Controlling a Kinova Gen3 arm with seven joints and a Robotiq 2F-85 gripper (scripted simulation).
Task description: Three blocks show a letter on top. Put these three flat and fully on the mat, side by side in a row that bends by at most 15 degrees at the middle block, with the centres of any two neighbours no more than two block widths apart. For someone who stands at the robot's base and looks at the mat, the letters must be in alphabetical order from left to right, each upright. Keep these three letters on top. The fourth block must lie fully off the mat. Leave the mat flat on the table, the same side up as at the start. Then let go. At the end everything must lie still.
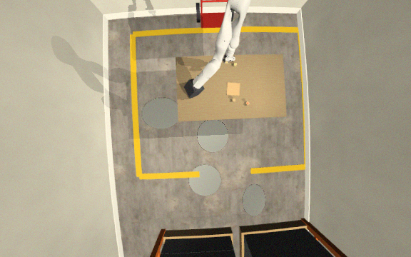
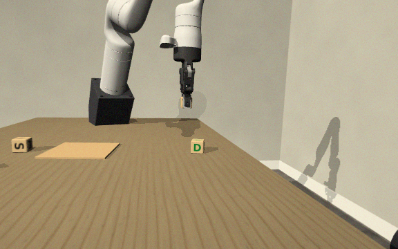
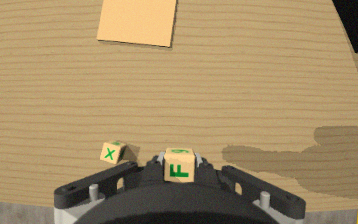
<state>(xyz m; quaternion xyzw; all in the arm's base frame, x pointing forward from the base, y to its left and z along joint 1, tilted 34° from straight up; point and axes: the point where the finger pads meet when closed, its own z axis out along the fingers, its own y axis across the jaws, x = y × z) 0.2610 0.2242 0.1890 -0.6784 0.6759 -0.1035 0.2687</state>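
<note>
Now: hand 240 mm to the left of the tan mat, 120 mm above it and 110 mm short of it.
</note>
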